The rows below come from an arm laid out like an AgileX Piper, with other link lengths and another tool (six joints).
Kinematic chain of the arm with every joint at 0, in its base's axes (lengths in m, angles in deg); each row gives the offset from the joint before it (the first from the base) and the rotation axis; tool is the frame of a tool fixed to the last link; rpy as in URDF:
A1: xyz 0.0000 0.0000 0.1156 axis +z
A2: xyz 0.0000 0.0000 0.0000 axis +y
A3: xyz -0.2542 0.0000 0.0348 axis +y
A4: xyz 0.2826 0.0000 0.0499 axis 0.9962 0 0.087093
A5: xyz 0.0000 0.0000 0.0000 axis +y
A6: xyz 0.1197 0.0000 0.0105 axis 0.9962 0 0.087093
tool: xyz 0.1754 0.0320 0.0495 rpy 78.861 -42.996 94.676
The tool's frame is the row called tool.
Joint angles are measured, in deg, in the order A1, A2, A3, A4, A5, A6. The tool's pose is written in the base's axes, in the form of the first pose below.
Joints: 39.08, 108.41, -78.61, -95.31, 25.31, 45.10
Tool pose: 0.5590, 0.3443, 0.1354, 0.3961, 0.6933, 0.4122, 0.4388
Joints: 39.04, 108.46, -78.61, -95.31, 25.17, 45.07
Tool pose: 0.5589, 0.3445, 0.1346, 0.3957, 0.6941, 0.4121, 0.4380
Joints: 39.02, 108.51, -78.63, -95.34, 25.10, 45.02
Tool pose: 0.5590, 0.3447, 0.1342, 0.3951, 0.6946, 0.4119, 0.4379
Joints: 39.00, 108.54, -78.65, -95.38, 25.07, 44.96
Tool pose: 0.5591, 0.3447, 0.1340, 0.3944, 0.6950, 0.4117, 0.4381
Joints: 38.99, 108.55, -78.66, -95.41, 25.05, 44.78
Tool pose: 0.5591, 0.3447, 0.1339, 0.3930, 0.6958, 0.4110, 0.4387
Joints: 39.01, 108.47, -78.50, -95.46, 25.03, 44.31
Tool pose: 0.5584, 0.3445, 0.1330, 0.3895, 0.6982, 0.4090, 0.4400
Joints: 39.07, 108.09, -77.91, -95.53, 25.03, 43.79
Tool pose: 0.5561, 0.3435, 0.1315, 0.3854, 0.7015, 0.4059, 0.4411
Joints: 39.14, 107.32, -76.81, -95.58, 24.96, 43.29
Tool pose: 0.5521, 0.3417, 0.1295, 0.3813, 0.7056, 0.4025, 0.4413
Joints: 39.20, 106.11, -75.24, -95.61, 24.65, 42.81
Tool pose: 0.5460, 0.3396, 0.1277, 0.3767, 0.7104, 0.3999, 0.4398
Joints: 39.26, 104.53, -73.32, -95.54, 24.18, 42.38
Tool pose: 0.5383, 0.3372, 0.1265, 0.3726, 0.7154, 0.3983, 0.4367
